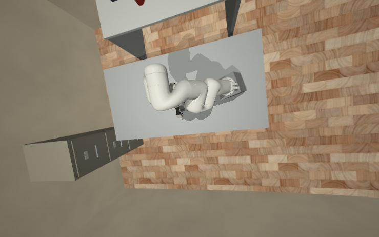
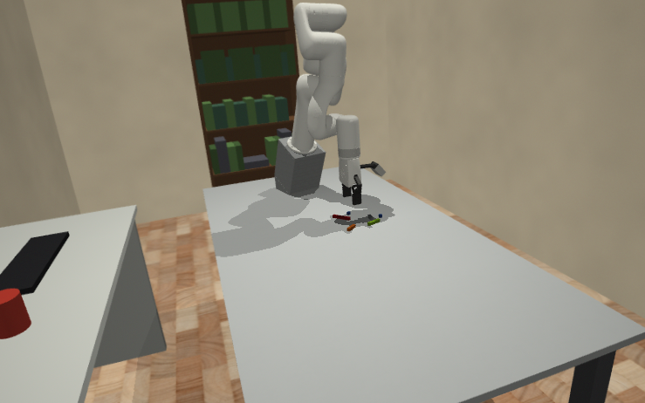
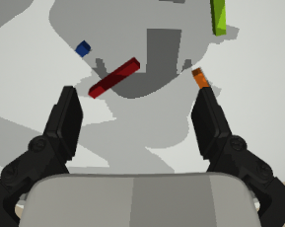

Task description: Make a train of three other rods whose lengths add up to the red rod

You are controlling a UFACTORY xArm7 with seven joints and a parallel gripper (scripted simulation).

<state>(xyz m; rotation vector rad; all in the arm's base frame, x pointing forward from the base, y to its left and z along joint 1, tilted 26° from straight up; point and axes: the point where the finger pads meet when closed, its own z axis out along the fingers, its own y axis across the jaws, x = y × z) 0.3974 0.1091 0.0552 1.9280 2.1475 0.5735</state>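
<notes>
Right now the grey rod is 8 cm below my hand, 6 cm to the left of it and 1 cm ahead of it. From my hand the other things lie so: lime rod (8 cm below, 6 cm to the left, 6 cm ahead); then orange rod (8 cm below, 8 cm ahead, 3 cm to the right); then red rod (8 cm below, 4 cm to the right, 2 cm behind).
</notes>
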